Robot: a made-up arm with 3 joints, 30 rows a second.
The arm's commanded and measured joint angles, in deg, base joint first. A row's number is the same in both.
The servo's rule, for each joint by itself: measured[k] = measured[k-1] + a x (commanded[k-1-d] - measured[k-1]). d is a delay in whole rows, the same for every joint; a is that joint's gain. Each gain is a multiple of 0.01, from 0.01 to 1. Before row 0 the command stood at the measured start. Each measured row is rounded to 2 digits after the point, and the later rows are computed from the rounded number. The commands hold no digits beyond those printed.
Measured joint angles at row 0: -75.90 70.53 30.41
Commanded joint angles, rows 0 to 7: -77.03 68.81 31.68; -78.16 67.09 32.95; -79.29 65.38 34.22; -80.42 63.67 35.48; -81.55 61.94 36.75; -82.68 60.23 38.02; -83.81 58.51 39.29; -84.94 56.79 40.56
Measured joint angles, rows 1 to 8: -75.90 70.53 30.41; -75.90 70.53 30.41; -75.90 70.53 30.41; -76.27 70.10 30.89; -76.89 69.35 31.67; -77.68 68.36 32.64; -78.58 67.19 33.72; -79.56 65.88 34.87
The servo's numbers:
d 3
a 0.33 0.25 0.38

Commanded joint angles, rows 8 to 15: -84.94 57.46 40.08; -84.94 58.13 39.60; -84.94 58.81 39.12; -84.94 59.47 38.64; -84.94 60.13 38.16; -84.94 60.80 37.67; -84.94 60.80 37.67; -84.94 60.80 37.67
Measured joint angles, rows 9 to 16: -80.59 64.47 36.07; -81.65 62.98 37.29; -82.74 61.43 38.53; -83.47 60.44 39.12; -83.96 59.86 39.30; -84.28 59.60 39.23; -84.50 59.57 39.01; -84.65 59.71 38.69
